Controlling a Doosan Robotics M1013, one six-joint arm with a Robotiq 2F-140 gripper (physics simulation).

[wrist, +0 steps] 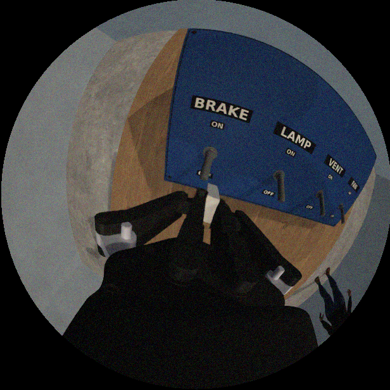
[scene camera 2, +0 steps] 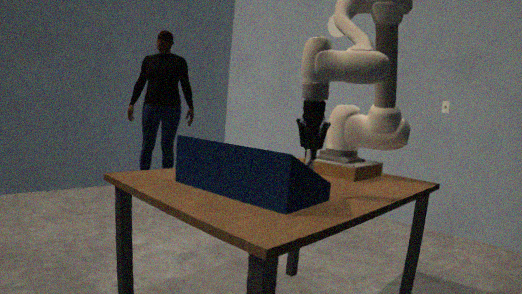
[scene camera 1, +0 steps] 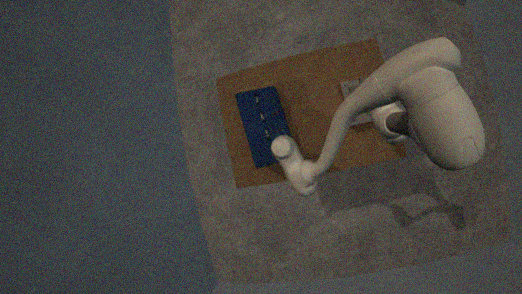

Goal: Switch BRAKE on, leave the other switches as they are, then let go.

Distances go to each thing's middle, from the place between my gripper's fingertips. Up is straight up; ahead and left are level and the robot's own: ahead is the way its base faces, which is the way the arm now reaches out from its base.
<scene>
Right now the blue sloped switch panel (scene camera 2: 276, 181) is 150 mm to the right of my hand, 150 mm ahead of it and 10 mm below it.
</scene>
